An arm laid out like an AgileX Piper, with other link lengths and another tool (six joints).
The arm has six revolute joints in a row. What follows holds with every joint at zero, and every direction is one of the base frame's. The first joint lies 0.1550 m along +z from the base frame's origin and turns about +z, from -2.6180 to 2.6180 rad. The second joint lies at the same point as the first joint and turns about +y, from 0.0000 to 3.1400 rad. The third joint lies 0.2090 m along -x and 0.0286 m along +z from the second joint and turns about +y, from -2.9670 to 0.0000 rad. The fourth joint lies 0.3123 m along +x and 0.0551 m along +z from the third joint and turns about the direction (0.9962, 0, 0.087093), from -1.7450 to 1.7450 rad. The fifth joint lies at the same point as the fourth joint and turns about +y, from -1.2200 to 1.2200 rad. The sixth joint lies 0.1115 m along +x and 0.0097 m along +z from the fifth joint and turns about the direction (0.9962, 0, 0.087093), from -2.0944 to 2.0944 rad. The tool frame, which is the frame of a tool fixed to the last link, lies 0.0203 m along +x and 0.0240 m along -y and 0.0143 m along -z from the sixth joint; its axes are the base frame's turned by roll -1.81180, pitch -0.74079 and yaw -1.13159 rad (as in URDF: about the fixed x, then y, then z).
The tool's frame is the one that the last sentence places.
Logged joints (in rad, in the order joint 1, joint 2, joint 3, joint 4, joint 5, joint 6), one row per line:
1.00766 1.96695 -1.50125 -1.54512 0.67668 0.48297
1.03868 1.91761 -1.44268 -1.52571 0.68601 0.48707
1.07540 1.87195 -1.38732 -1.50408 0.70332 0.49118
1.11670 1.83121 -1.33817 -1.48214 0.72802 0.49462
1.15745 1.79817 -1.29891 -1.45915 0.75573 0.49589
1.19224 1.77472 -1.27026 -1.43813 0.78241 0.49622
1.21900 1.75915 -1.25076 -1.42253 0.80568 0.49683
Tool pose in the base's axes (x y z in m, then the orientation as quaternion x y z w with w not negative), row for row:
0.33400 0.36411 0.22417 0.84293 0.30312 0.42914 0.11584
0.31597 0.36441 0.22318 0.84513 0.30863 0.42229 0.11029
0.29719 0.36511 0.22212 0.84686 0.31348 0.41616 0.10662
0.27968 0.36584 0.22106 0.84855 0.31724 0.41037 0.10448
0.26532 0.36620 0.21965 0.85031 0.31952 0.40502 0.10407
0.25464 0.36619 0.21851 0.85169 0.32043 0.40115 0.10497
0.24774 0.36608 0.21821 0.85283 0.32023 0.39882 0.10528
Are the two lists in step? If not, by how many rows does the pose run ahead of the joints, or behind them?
The pose runs 1 row ahead of the joints: the pose in row i belongs to the joints in row i + 1.
